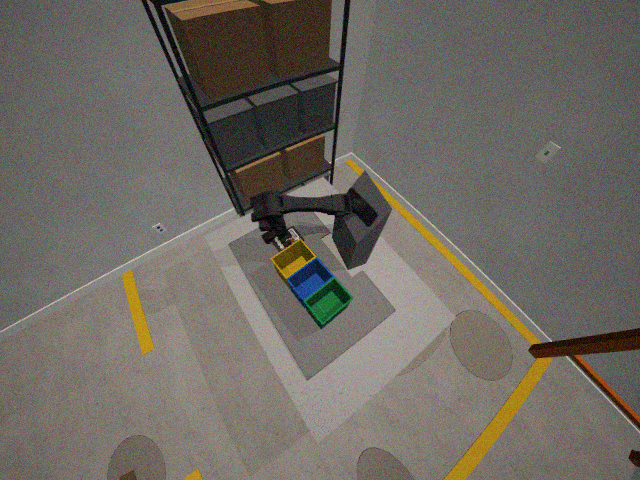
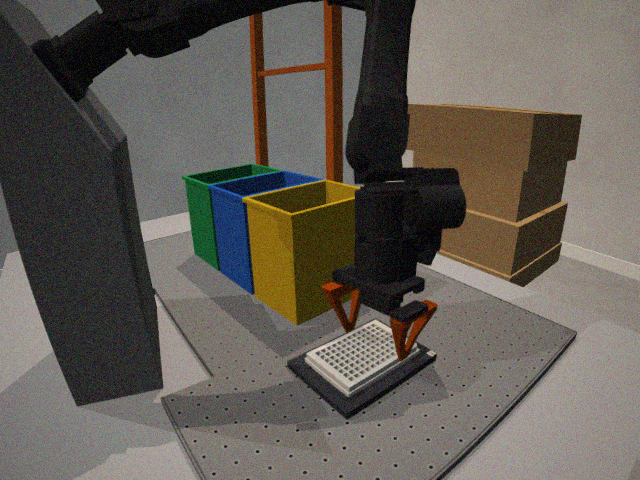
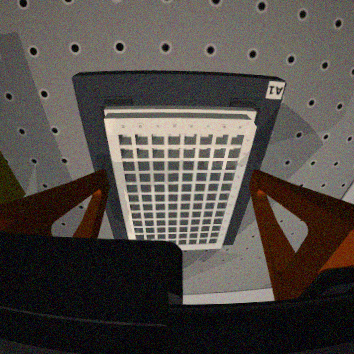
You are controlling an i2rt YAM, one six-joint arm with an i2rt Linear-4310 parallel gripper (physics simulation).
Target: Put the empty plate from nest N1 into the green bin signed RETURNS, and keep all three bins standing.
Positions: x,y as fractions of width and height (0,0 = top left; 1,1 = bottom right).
Labels:
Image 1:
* yellow bin: 0.45,0.54
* green bin: 0.51,0.63
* blue bin: 0.47,0.59
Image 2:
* my gripper: 0.59,0.72
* yellow bin: 0.47,0.49
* green bin: 0.31,0.43
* white plate: 0.55,0.76
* blue bin: 0.36,0.45
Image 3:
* my gripper: 0.50,0.50
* white plate: 0.50,0.48

